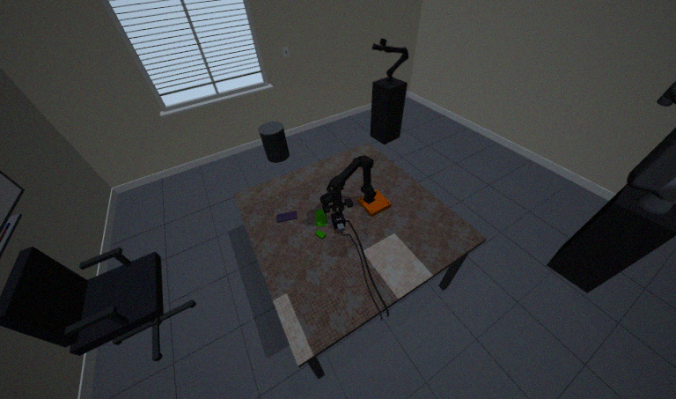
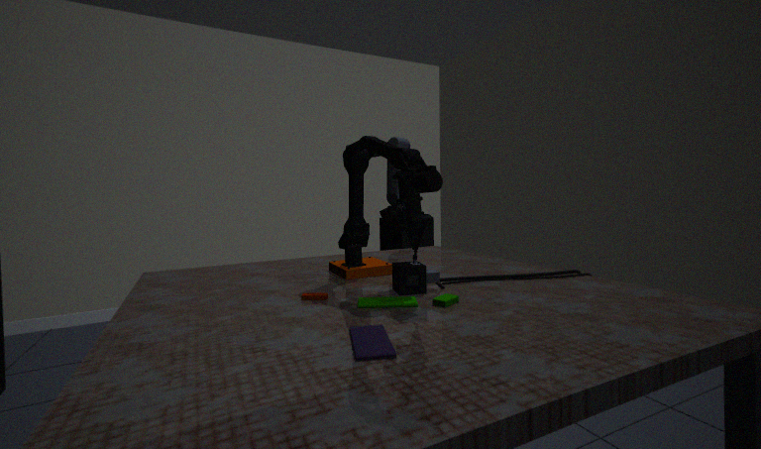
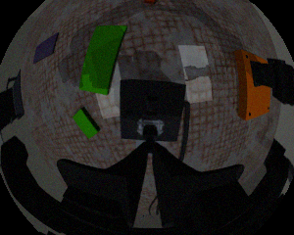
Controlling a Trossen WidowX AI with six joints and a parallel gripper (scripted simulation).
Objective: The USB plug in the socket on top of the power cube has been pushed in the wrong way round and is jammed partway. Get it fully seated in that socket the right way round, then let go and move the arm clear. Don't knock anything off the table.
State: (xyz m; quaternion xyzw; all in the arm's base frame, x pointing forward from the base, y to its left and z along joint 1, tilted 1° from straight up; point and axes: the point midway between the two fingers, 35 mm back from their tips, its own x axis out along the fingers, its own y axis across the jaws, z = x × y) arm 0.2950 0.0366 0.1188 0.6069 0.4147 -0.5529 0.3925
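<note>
The USB plug is 20 mm below my gripper tip. The rest, counted from my gripper tip: small green block: 140 mm ahead, 20 mm to the right, 110 mm below; long green block: 60 mm ahead, 130 mm to the right, 110 mm below; small orange block: 90 mm behind, 260 mm to the right, 110 mm below.
</note>
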